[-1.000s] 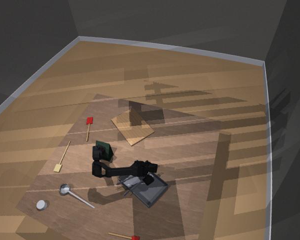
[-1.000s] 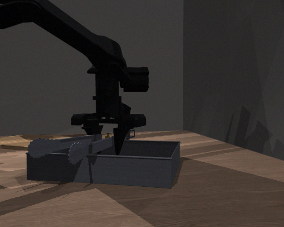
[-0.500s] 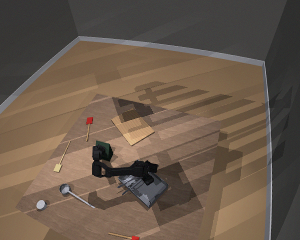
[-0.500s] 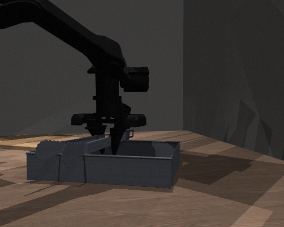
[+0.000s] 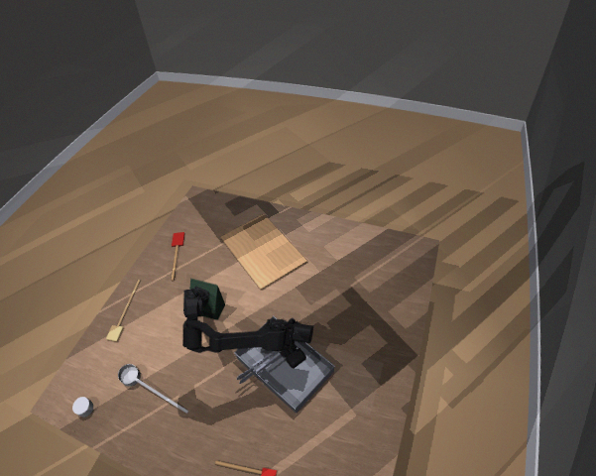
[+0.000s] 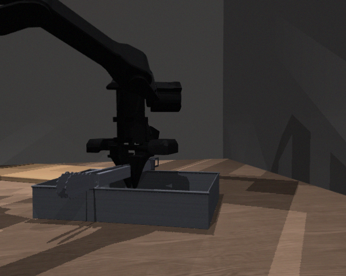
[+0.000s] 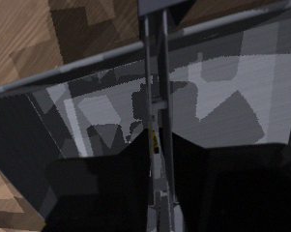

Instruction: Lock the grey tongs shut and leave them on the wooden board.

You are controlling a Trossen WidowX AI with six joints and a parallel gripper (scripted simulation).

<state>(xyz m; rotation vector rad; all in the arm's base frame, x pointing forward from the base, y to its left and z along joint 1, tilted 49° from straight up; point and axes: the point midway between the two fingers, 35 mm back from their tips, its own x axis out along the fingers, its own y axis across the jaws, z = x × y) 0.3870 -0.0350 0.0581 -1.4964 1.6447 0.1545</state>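
Now: the roasting tin 10 mm ahead of my gripper tip and 40 mm to the right of it. Round my gripper tip: wooden board (300 mm behind, 420 mm to the left, 20 mm below); then red spatula (680 mm behind, 280 mm to the left, 20 mm below).
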